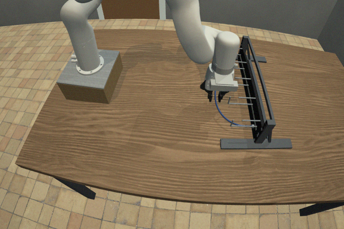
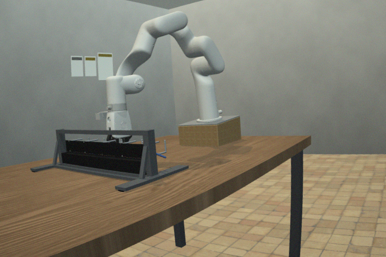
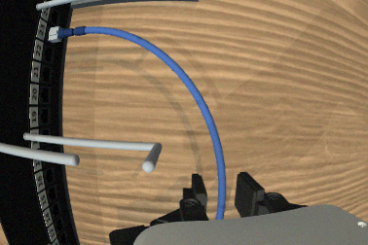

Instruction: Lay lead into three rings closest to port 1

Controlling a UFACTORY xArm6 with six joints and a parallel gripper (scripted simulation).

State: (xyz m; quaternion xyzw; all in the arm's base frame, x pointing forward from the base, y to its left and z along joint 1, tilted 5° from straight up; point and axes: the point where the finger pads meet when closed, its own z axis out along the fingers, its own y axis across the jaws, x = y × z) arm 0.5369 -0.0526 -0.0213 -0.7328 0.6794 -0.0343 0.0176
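My gripper is now 16 cm short of the dark grey rack, 7 cm to the right of it and 2 cm below it.
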